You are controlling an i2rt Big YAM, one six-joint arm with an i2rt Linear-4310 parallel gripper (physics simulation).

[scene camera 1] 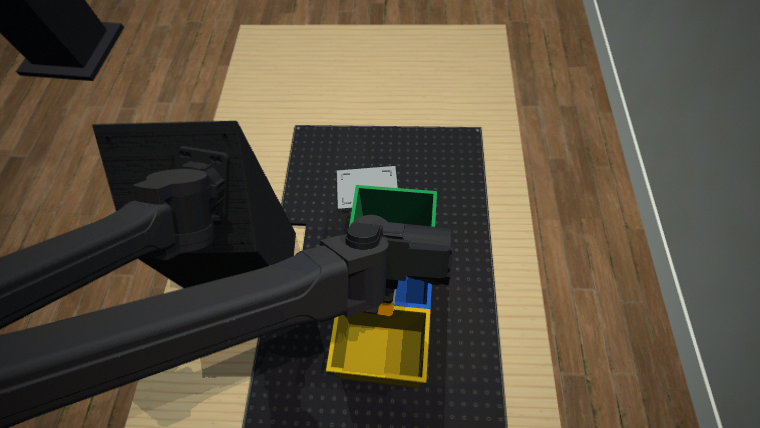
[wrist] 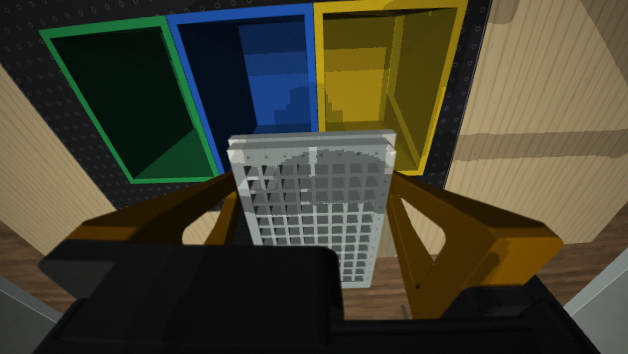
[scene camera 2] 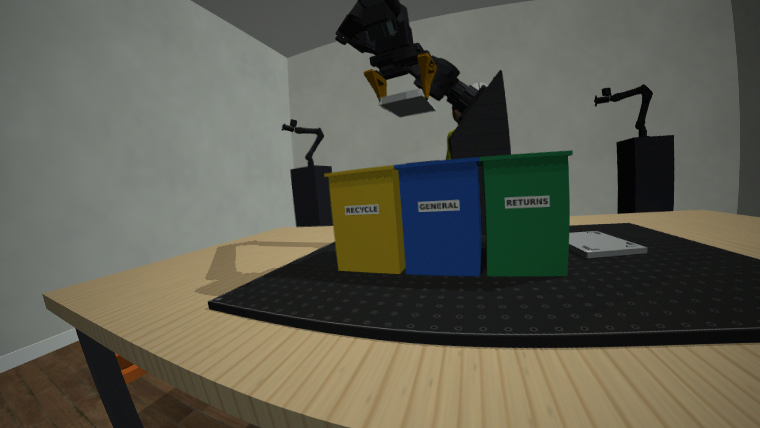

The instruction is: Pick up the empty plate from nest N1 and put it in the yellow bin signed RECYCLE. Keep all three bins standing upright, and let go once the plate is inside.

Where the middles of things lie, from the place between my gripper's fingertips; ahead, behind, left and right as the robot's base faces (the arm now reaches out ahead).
Now: hand 4 cm past the white plate (wrist: 330, 189) and 1 cm below it. The rest, counted from my hand: green returns bin (scene camera 2: 527, 208) (19 cm to the left, 21 cm below); yellow recycle bin (scene camera 1: 393, 350) (7 cm to the right, 21 cm below); blue general bin (scene camera 1: 413, 293) (6 cm to the left, 21 cm below).
